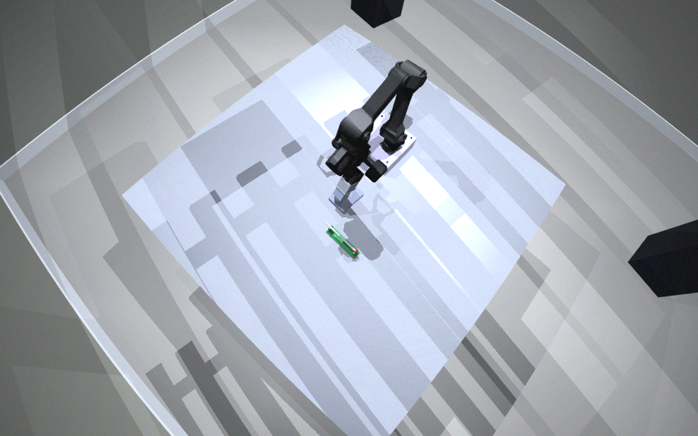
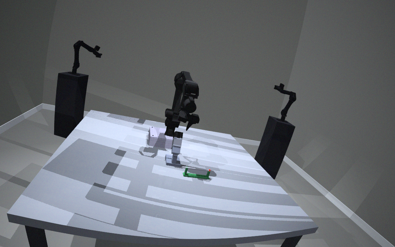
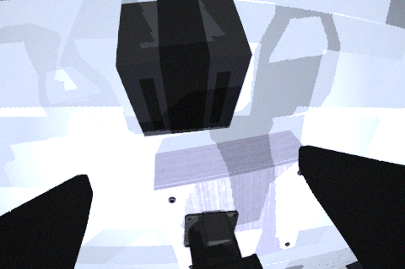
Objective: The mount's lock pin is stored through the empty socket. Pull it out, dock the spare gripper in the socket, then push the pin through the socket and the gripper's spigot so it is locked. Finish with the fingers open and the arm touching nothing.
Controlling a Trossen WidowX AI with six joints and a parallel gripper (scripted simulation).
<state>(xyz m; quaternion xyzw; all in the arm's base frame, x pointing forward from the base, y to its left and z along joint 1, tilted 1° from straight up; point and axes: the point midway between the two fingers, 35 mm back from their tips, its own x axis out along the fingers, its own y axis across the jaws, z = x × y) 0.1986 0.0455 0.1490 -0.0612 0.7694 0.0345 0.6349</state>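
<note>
Now: gripper tip 17 cm short of the cradle, 14 cm to the right of it and 16 cm above it. The rest, counted from my gripper tip: spare gripper: 5 cm ahead, 1 cm to the left, 6 cm below; socket: 7 cm ahead, 1 cm to the left, 13 cm below.
</note>
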